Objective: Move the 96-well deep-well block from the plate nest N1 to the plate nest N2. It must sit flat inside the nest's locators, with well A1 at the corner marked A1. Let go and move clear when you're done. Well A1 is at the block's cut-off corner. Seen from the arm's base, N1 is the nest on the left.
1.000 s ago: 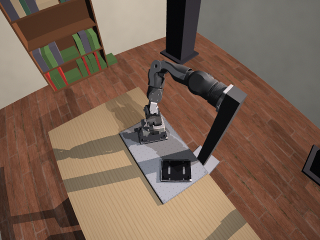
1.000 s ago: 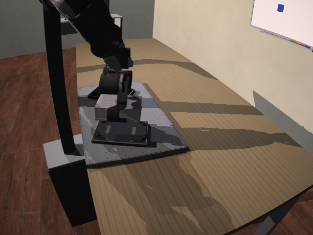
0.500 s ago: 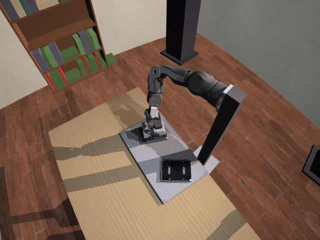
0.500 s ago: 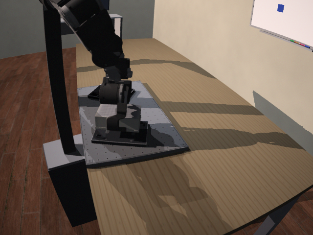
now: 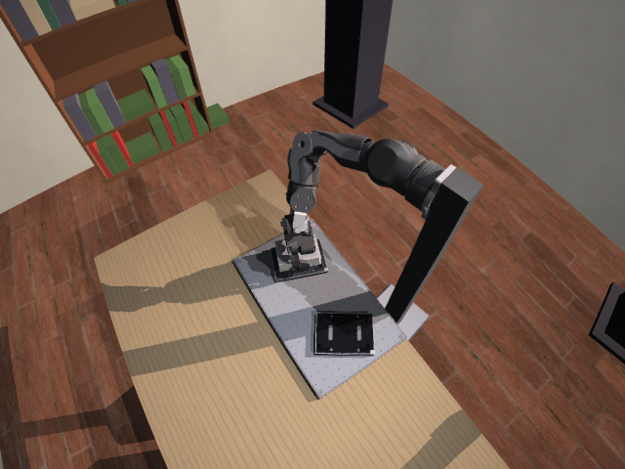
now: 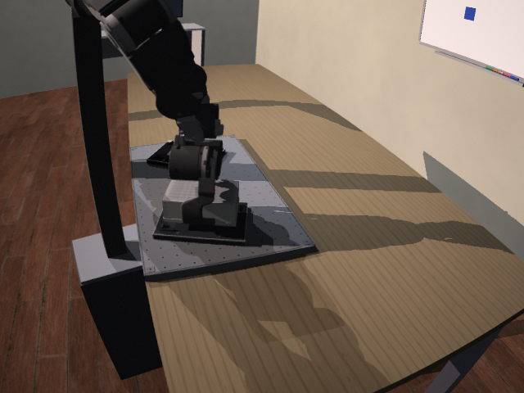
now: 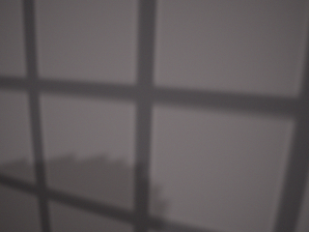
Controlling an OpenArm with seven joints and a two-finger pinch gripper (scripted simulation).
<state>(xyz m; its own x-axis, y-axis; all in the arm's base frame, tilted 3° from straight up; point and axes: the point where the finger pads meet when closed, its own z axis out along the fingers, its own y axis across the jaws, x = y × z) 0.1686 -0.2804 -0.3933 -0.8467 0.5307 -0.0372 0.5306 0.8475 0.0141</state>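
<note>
My gripper is now 10 mm below the deep-well block.
</note>
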